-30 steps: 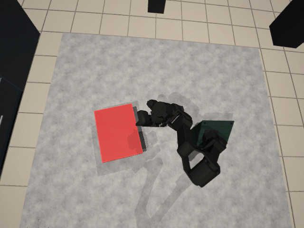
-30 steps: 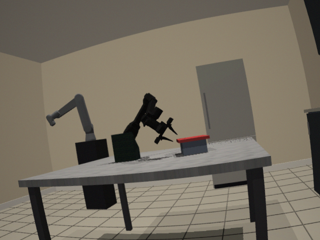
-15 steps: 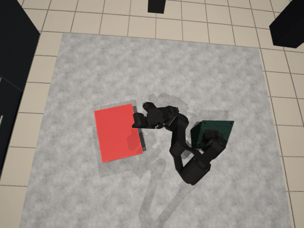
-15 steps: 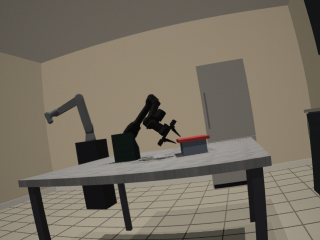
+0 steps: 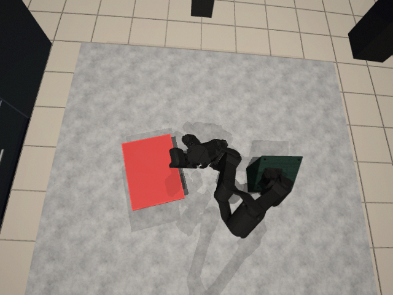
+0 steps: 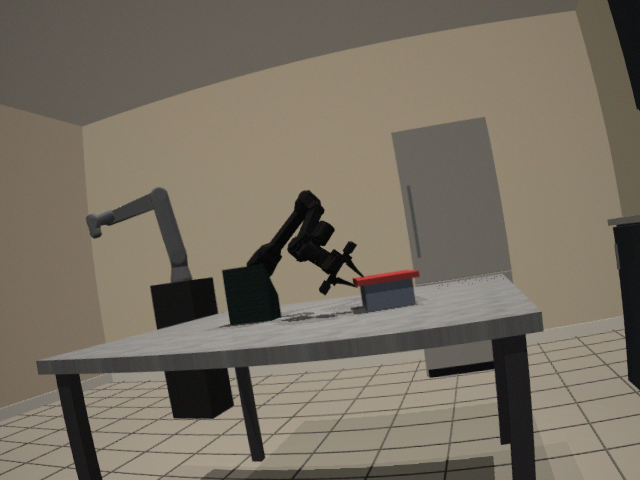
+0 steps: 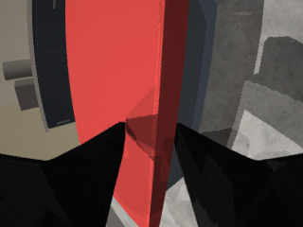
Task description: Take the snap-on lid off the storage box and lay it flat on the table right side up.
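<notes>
My gripper tip is now 70 mm short of the red lid, 20 mm to the right of it and 10 mm below it. Also, from my gripper tip: grey-blue storage box (70 mm ahead, 40 mm below, 20 mm to the left).
</notes>
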